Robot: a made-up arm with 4 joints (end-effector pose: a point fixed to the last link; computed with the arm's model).
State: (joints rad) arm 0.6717 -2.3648 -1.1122 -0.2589
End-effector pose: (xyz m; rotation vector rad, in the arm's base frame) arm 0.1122 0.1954 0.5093 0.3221 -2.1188 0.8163
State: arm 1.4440 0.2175 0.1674 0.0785
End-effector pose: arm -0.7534 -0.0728 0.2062 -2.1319 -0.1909 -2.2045
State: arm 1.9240 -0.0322 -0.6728 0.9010
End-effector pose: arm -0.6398 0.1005 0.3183 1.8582 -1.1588 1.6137
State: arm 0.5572 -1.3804 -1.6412 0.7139
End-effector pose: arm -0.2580 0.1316 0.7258 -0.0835 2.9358 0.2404
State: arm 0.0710 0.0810 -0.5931 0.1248
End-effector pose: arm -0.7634 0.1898 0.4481 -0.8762 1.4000 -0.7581
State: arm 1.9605 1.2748 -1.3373 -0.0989
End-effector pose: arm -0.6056 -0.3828 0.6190 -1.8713 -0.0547 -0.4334
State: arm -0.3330 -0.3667 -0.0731 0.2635
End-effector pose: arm -0.6814 0.2070 0.6303 -1.3606 1.7192 -0.4760
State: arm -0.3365 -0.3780 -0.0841 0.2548
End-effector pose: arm -0.6795 0.2034 0.6358 -1.3500 1.7254 -0.4632
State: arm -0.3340 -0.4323 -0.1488 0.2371
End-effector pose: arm -0.6650 0.1876 0.6600 -1.3178 1.7715 -0.3927
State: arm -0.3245 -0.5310 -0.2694 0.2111
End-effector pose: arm -0.6329 0.1599 0.7000 -1.2569 1.8649 -0.2689
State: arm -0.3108 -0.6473 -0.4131 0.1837
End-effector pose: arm -0.5880 0.1288 0.7399 -1.1748 1.9861 -0.1336
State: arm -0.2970 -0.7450 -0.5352 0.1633
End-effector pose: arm -0.5458 0.1044 0.7670 -1.0966 2.0963 -0.0302
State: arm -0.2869 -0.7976 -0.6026 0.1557
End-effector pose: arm -0.5214 0.0924 0.7789 -1.0518 2.1598 0.0225
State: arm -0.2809 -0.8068 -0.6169 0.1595
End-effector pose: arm -0.5162 0.0912 0.7804 -1.0461 2.1739 0.0337
